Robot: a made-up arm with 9 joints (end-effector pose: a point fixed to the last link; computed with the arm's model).
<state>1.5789 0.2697 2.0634 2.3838 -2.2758 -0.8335 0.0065 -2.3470 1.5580</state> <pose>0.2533 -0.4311 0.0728 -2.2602 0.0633 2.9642</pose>
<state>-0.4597 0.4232 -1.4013 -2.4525 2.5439 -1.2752 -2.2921 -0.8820 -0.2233</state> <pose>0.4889 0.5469 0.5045 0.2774 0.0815 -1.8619</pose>
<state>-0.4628 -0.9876 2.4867 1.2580 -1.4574 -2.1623 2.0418 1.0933 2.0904</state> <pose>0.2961 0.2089 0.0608 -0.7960 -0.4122 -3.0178</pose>
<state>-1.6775 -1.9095 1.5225 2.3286 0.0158 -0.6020 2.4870 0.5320 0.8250</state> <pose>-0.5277 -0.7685 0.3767 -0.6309 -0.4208 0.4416</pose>
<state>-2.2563 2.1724 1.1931 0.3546 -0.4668 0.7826 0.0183 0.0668 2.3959</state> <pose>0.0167 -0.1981 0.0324 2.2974 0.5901 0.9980</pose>
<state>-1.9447 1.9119 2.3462 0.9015 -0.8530 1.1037 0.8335 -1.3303 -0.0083</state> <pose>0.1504 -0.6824 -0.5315 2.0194 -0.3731 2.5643</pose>
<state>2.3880 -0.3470 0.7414 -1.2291 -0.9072 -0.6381 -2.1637 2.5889 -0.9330</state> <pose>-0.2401 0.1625 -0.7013 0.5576 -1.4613 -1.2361</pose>
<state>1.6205 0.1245 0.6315 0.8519 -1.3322 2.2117 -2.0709 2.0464 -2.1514</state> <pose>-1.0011 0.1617 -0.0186 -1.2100 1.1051 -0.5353</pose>
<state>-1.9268 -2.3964 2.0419 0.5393 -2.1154 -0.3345 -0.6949 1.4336 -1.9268</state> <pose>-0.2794 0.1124 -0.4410 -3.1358 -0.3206 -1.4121</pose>
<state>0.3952 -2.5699 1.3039 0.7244 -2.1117 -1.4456 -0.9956 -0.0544 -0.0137</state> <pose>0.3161 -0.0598 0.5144 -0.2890 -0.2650 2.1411</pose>
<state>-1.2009 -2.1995 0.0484 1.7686 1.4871 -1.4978 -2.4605 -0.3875 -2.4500</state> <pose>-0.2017 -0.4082 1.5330 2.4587 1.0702 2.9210</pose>
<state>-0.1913 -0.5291 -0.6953 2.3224 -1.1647 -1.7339 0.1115 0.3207 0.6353</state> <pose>-0.6644 0.1435 0.3445 3.0460 -0.5346 1.5668</pose>
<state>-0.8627 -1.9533 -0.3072 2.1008 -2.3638 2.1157 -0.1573 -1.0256 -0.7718</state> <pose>-0.4926 0.0799 1.1732 -1.5530 -0.2887 -0.3152</pose>
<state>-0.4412 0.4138 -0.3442 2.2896 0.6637 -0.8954 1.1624 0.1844 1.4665</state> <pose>0.3032 0.3114 0.2344 -1.7407 -1.2117 2.8846</pose>
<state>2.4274 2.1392 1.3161 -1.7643 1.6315 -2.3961 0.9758 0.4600 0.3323</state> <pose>0.6942 -0.1925 0.0536 -0.6135 -0.1519 1.8216</pose>
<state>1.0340 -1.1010 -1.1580 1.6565 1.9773 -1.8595 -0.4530 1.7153 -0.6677</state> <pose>0.0012 0.0410 -0.9046 -1.0620 -0.7860 1.0744</pose>
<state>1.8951 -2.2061 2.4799 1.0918 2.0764 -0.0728 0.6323 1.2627 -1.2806</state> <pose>-0.8011 0.8933 0.2314 2.9493 0.4785 0.2862</pose>
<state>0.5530 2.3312 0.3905 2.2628 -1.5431 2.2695 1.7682 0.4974 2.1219</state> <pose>0.8366 0.2473 -0.3206 1.5580 -0.1085 2.3160</pose>
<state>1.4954 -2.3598 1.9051 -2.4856 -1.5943 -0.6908 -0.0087 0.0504 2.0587</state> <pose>0.1192 0.8847 -0.2981 0.5526 0.2744 -2.4931</pose>
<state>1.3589 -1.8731 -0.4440 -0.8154 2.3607 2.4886 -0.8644 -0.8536 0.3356</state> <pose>-0.5610 1.2098 -0.6290 2.0067 -0.0514 -0.9556</pose>
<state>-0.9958 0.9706 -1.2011 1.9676 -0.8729 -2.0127 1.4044 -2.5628 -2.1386</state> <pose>0.0908 0.0916 0.1218 1.6002 -0.9865 -3.0573</pose>
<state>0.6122 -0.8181 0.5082 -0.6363 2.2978 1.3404 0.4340 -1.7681 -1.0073</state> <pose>-1.0114 0.7947 0.1654 -0.0561 -0.0549 -1.5426</pose>
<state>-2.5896 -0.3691 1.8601 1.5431 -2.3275 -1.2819 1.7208 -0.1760 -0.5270</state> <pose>-0.0608 0.1378 -0.2622 -0.3421 -0.0390 2.2209</pose>
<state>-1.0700 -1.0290 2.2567 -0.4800 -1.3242 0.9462 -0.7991 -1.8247 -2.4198</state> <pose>-0.3945 -0.7121 0.4185 -2.0121 0.4228 0.0899</pose>
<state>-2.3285 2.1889 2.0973 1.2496 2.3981 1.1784 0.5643 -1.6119 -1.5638</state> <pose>0.4671 -0.1818 0.2037 -2.4986 0.1961 -1.6806</pose>
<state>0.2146 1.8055 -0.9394 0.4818 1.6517 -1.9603 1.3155 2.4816 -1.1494</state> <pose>0.0887 1.3103 0.4585 -1.2387 -0.3675 -1.8047</pose>
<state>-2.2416 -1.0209 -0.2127 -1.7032 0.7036 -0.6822 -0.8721 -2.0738 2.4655</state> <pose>-0.1925 -1.3394 -0.3920 1.6994 -0.9712 2.3167</pose>
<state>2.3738 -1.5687 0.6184 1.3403 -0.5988 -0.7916 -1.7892 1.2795 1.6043</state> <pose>-0.7320 0.1424 -0.7401 1.0479 -0.7833 0.9079</pose>
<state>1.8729 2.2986 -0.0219 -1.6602 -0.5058 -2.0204 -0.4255 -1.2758 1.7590</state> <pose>0.5270 -0.0578 0.0912 -1.4886 1.0949 2.3908</pose>
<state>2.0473 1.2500 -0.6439 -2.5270 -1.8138 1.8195 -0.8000 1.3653 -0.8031</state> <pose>0.5164 -0.0181 -1.1282 -0.9254 -0.5160 2.6811</pose>
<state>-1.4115 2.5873 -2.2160 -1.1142 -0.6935 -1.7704 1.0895 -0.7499 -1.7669</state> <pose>0.2196 -0.1744 0.7458 -1.6403 -0.7365 -2.8176</pose>
